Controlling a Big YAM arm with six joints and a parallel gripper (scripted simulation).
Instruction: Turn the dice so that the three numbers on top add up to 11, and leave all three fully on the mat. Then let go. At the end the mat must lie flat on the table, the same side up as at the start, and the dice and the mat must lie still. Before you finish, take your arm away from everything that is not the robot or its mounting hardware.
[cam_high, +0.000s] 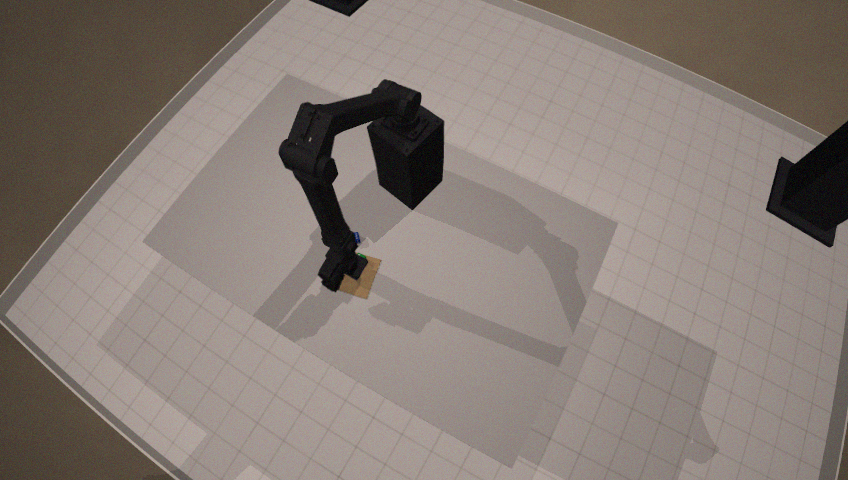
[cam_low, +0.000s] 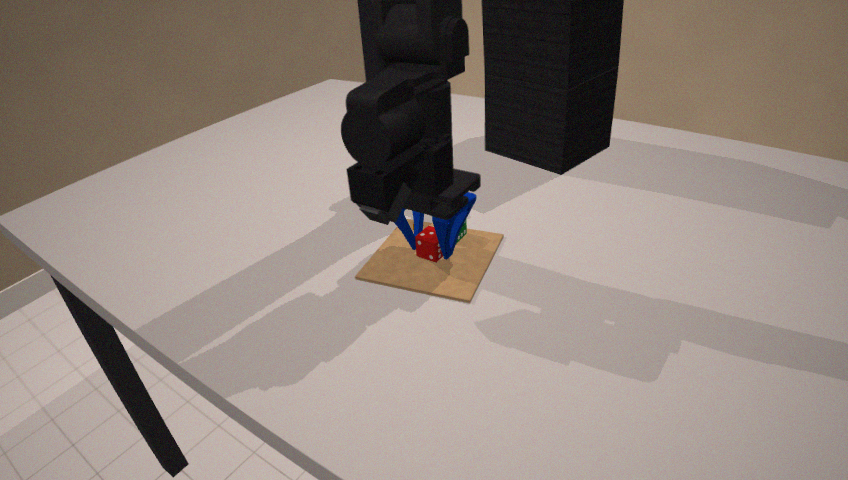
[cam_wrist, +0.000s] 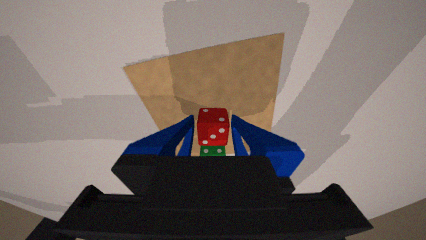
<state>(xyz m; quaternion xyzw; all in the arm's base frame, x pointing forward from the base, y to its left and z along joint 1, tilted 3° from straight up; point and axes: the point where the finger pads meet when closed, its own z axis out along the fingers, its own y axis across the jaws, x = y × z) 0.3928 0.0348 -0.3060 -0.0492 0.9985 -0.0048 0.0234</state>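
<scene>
The red die lies right at my hand. Round my hand: tan mat (10 mm below); then green die (50 mm behind); then blue die (100 mm behind, 70 mm to the right).
</scene>
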